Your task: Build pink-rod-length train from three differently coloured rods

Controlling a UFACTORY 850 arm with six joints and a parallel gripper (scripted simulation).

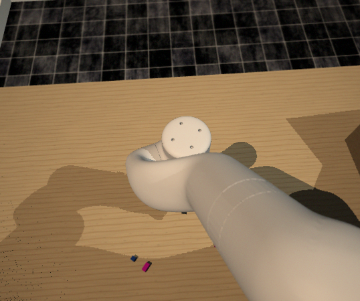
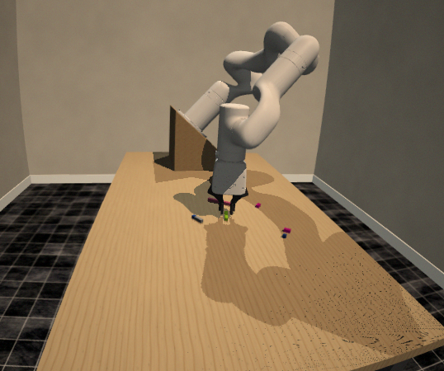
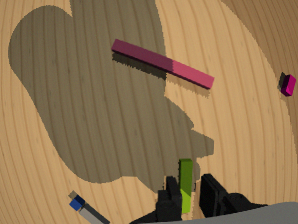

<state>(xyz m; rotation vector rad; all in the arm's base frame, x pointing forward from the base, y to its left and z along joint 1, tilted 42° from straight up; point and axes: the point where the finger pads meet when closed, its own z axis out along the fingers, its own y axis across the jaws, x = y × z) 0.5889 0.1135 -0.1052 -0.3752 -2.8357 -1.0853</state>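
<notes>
Now: the lime rod 30 mm below my hand. The rest, counted from my hand: pink rod (110 mm behind, 10 mm to the left, 30 mm below); then grey rod (10 mm ahead, 90 mm to the right, 30 mm below).
</notes>
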